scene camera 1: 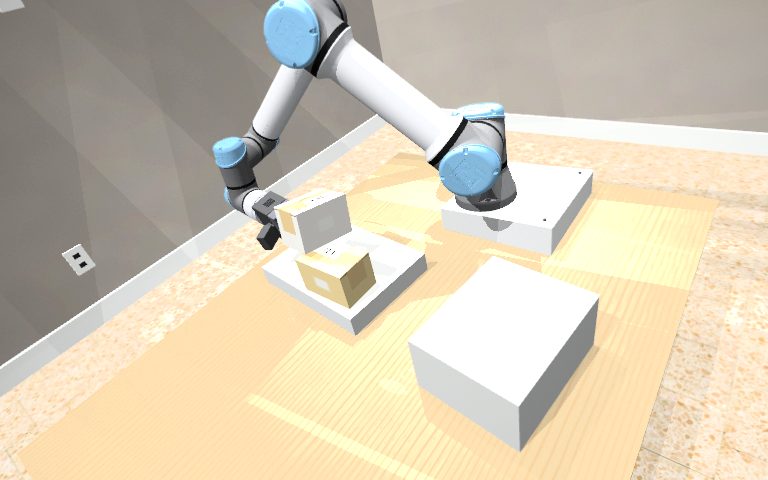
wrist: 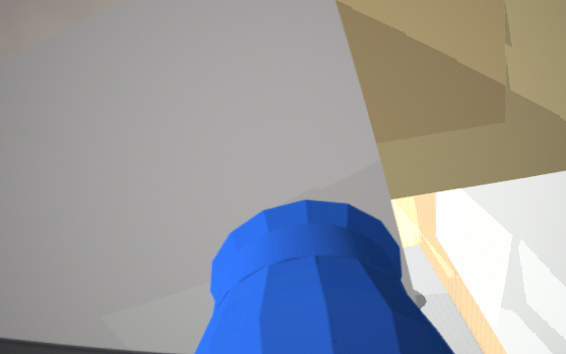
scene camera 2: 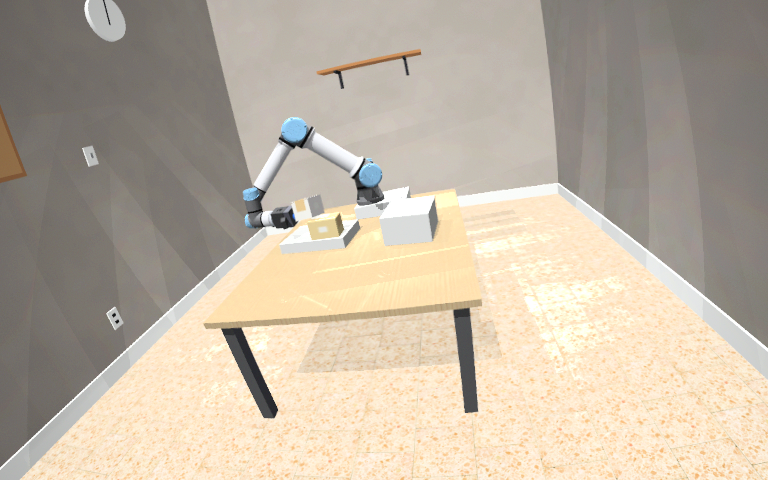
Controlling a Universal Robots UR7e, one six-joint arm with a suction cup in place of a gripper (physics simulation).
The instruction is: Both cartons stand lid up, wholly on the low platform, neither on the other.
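Frame: origin at the arm's base, x ahead, y left, z up, level; metres.
Seen in the pictures: hand, its tool point: (wrist: 305, 239) (scene camera 2: 302, 215); arm's base, origin of its link: (scene camera 1: 485, 196) (scene camera 2: 371, 201).
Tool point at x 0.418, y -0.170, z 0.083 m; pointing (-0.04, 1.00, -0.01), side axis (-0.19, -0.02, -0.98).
Note:
Pixels of each thing's top centre, then the offset from my tool point to it. Level surfaces: height alone.
- white carton, centre of its top: (wrist: 68, 259) (scene camera 1: 306, 196) (scene camera 2: 305, 195) dx -0.019, dy +0.028, dz +0.086 m
- low platform, centre of its top: (scene camera 1: 340, 260) (scene camera 2: 319, 231) dx -0.043, dy +0.039, dz -0.100 m
- tan carton, centre of its top: (wrist: 323, 63) (scene camera 1: 331, 255) (scene camera 2: 323, 217) dx +0.010, dy +0.112, dz -0.015 m
- taller white block, centre of its top: (scene camera 1: 503, 317) (scene camera 2: 408, 206) dx -0.072, dy +0.480, dz -0.028 m
- wooden table, height of its surface: dz -0.148 m
The white carton (scene camera 1: 325, 223) (scene camera 2: 308, 208) (wrist: 175, 125) hangs upright, its taped and labelled lid up, over the rear of the low platform (scene camera 1: 402, 254) (scene camera 2: 311, 247) (wrist: 540, 225). Its underside is partly hidden by the tan carton, so any gap to the platform cannot be told. My blue suction cup (scene camera 2: 293, 217) (wrist: 306, 215) is against the white carton's side face and holds it; the wrist points sideways. The tan carton (scene camera 1: 334, 277) (scene camera 2: 325, 227) (wrist: 440, 90) stands lid up on the front part of the platform. In scene camera 1's view the white carton overlaps its back edge; whether they touch is unclear.
A taller white block (scene camera 1: 504, 328) (scene camera 2: 407, 226) stands on the wooden table (scene camera 1: 226, 367) (scene camera 2: 368, 283), to the right of the platform. The arm's white base plinth (scene camera 1: 566, 189) is behind the block. A grey wall (scene camera 1: 113, 141) rises at the left.

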